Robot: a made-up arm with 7 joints. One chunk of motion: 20 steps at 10 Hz.
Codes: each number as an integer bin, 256 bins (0 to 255) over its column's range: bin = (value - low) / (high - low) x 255, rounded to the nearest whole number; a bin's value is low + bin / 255 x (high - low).
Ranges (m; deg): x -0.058..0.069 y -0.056..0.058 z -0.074..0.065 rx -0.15..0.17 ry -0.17..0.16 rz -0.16..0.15
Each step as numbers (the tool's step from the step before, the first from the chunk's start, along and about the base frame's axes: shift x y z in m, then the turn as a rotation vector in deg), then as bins.
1 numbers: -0.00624 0.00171 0.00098 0.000 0.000 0.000
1 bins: 104 129 138 120 131 132
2 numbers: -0.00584 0.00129 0.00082 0.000 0.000 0.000
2 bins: 105 128 137 120 131 132
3 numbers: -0.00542 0.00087 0.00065 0.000 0.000 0.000
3 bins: 106 127 137 120 131 132
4 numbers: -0.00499 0.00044 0.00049 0.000 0.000 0.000
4 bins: 106 126 137 120 131 132
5 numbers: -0.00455 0.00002 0.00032 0.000 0.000 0.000
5 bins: 107 125 136 120 131 132
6 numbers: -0.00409 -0.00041 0.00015 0.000 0.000 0.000
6 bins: 108 124 136 120 131 132
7 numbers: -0.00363 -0.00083 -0.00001 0.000 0.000 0.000
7 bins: 109 123 136 120 131 132
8 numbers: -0.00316 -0.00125 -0.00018 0.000 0.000 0.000
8 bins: 110 122 135 120 131 132
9 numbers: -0.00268 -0.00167 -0.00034 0.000 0.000 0.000
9 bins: 111 122 135 120 131 132
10 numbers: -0.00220 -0.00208 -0.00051 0.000 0.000 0.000
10 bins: 112 121 135 120 131 132
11 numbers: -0.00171 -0.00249 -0.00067 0.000 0.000 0.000
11 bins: 113 120 135 120 131 132
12 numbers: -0.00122 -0.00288 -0.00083 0.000 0.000 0.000
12 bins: 114 119 134 120 131 132
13 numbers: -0.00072 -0.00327 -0.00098 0.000 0.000 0.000
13 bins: 115 118 134 120 131 132
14 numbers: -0.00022 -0.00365 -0.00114 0.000 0.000 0.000
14 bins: 116 117 134 120 131 132
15 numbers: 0.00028 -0.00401 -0.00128 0.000 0.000 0.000
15 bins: 117 116 133 120 131 132
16 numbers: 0.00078 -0.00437 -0.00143 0.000 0.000 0.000
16 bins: 118 115 133 120 131 132
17 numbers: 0.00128 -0.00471 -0.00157 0.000 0.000 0.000
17 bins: 119 115 133 120 131 132
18 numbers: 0.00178 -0.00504 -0.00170 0.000 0.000 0.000
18 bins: 120 114 133 120 131 132
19 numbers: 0.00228 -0.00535 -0.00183 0.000 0.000 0.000
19 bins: 121 113 132 120 131 132
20 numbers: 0.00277 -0.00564 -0.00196 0.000 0.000 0.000
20 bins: 122 113 132 120 131 132
